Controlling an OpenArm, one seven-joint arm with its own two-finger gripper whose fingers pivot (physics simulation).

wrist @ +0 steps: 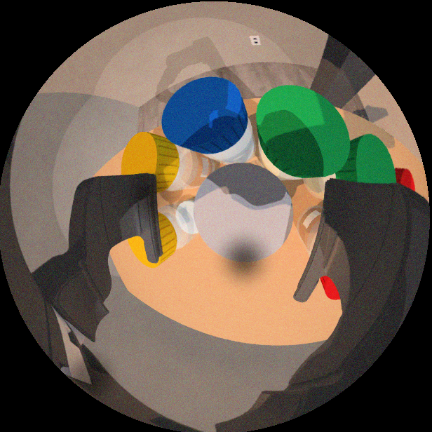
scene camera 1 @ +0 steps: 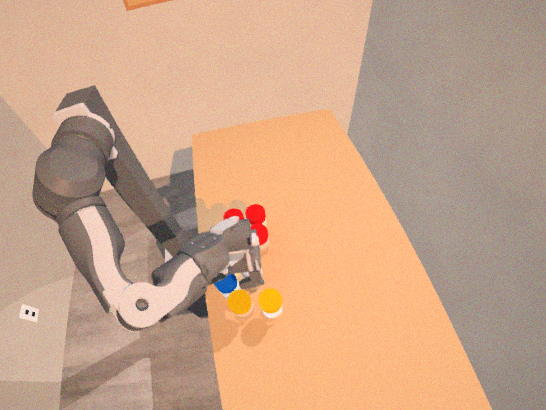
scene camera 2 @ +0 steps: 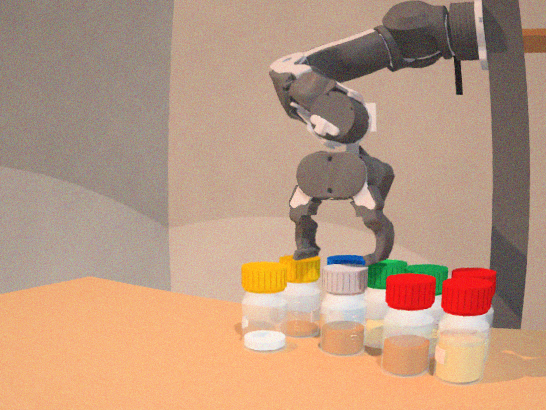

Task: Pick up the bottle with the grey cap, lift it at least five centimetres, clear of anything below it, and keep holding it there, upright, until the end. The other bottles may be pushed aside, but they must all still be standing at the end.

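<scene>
The bottle with the grey cap point(scene camera 2: 343, 310) point(wrist: 242, 215) stands upright on the table among the other bottles. In the wrist view its cap lies between the two fingers, with a gap on each side. In scene camera 1 I cannot make it out behind the gripper. My gripper point(scene camera 1: 254, 261) point(scene camera 2: 341, 257) point(wrist: 225, 229) is open and points down over the bottles. In scene camera 2 its fingertips show at about the height of the cap tops, one to each side of the grey cap; their exact depth is hard to tell.
Two yellow-capped bottles point(scene camera 2: 263, 305) point(wrist: 150, 165), a blue-capped one point(scene camera 1: 226, 283) point(wrist: 205, 115), two green-capped ones point(scene camera 2: 387, 274) point(wrist: 302, 130) and three red-capped ones point(scene camera 1: 255, 215) point(scene camera 2: 407, 325) stand close around on the table point(scene camera 1: 310, 175) point(scene camera 2: 125, 340). The blue and green caps are nearest the grey one in the wrist view.
</scene>
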